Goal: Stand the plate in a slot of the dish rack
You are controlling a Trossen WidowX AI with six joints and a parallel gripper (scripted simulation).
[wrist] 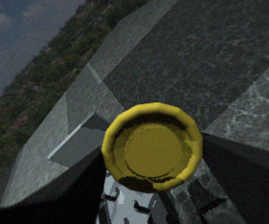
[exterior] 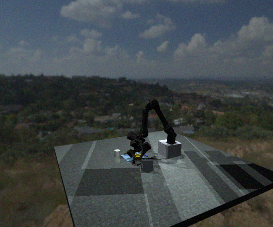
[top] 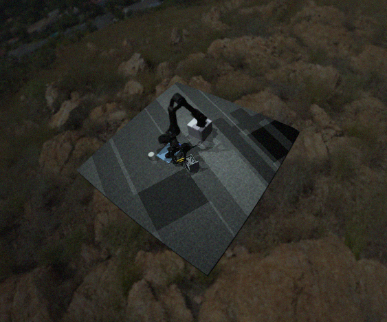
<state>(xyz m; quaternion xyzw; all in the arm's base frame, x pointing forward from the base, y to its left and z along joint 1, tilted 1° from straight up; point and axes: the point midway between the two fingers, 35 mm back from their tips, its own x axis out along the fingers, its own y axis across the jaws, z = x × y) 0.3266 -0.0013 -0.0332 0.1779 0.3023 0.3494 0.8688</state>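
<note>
Right now the dish rack is 50 mm behind my gripper tip, 40 mm to the left of it and 40 mm below it. From my gripper tip the other things lie so: blue spoon: 170 mm behind, 150 mm to the right, 60 mm below; then yellow plate: 10 mm to the right; then white cup: 250 mm to the right, 40 mm below, 30 mm ahead.
</note>
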